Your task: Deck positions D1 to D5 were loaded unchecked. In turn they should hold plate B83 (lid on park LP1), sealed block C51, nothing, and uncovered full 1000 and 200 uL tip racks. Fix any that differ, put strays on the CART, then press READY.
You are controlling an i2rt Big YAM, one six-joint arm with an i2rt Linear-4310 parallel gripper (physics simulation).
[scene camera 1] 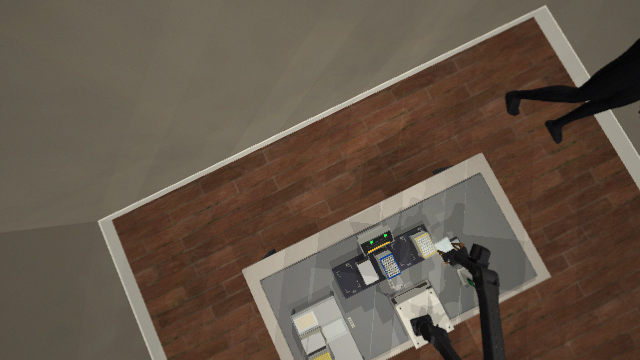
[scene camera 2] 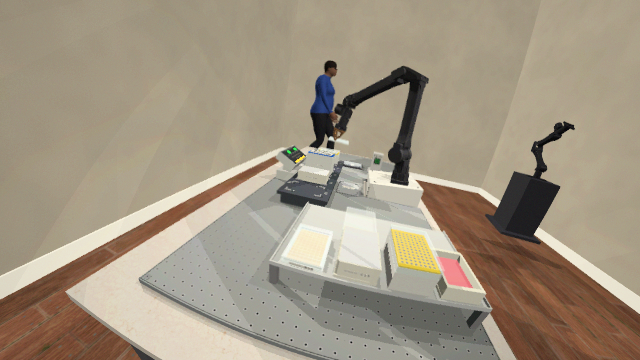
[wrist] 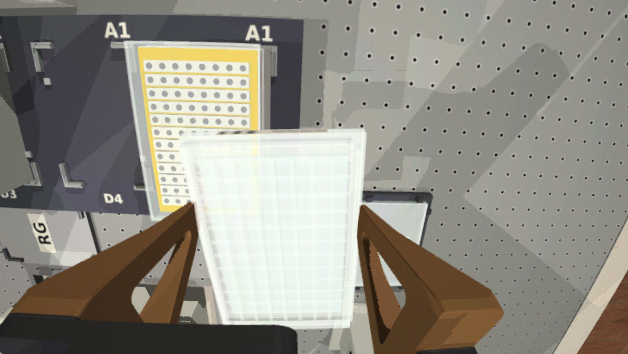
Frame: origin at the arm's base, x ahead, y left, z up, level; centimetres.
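Seen in the pictures: gripper, fingertip midpoint: [scene camera 1: 444, 247] [scene camera 2: 335, 139] [wrist: 279, 212]; arm's base at its link origin: [scene camera 1: 421, 324] [scene camera 2: 399, 181].
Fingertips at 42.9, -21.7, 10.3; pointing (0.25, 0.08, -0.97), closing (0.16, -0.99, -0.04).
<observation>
Pixels of each thing's top centre, then the offset from my fingertips to it, as dx, dy, dz. "*": a spot on its surface instead. Level surfaces: height alone.
- clear-lidded plate at its top centre: [wrist: 278, 261] [scene camera 2: 339, 138] [scene camera 1: 447, 251] -2.2, -0.4, +1.2
- yellow tip rack at its top centre: [wrist: 197, 141] [scene camera 2: 329, 150] [scene camera 1: 426, 245] +0.9, +6.4, -6.1
- dark deck at its surface level: dz -13.1
- blue-edged tip rack at its top centre: [scene camera 2: 321, 152] [scene camera 1: 390, 266] -3.1, +30.9, -2.8
- panel at a spot on its surface: [scene camera 2: 292, 156] * +9.3, +37.8, -6.6
- orange-welled plate at its top centre: [scene camera 2: 310, 242] [scene camera 1: 305, 322] -23.3, +87.0, -10.6
- yellow-topped rack at its top centre: [scene camera 2: 414, 244] -44.6, +83.5, -5.2
- pink trough at its top centre: [scene camera 2: 455, 267] -55.3, +81.7, -9.1
- green-screened device at its top centre: [scene camera 2: 377, 159] [scene camera 1: 472, 283] -27.9, -13.5, -8.7
My gripper [scene camera 1: 452, 247] [scene camera 2: 338, 134] [wrist: 279, 212] is shut on a clear-lidded plate [scene camera 1: 443, 245] [scene camera 2: 341, 142] [wrist: 285, 240], held level above the bench, partly over the yellow tip rack [scene camera 1: 425, 245] [wrist: 200, 87] at D5. That rack shows a clear outline, apparently a cover. On the dark deck [scene camera 1: 350, 287] [scene camera 2: 302, 194] [wrist: 90, 115], D1 is empty, a white block [scene camera 1: 368, 271] [scene camera 2: 314, 175] stands at D2, a blue-edged tip rack [scene camera 1: 389, 266] at D3, and D4 is empty. A panel [scene camera 1: 377, 242] [scene camera 2: 292, 156] shows two green lights. The plate's label is unreadable.
A raised white tray [scene camera 1: 345, 340] [scene camera 2: 325, 217] holds an orange-welled plate [scene camera 2: 309, 247], a white block [scene camera 2: 357, 255], a yellow-topped rack [scene camera 2: 414, 255] and a pink trough [scene camera 2: 456, 275]. A dark-framed pad [wrist: 395, 240] lies right of the held plate. A green-screened device [scene camera 1: 466, 278] [scene camera 2: 377, 161] stands near the arm.
</observation>
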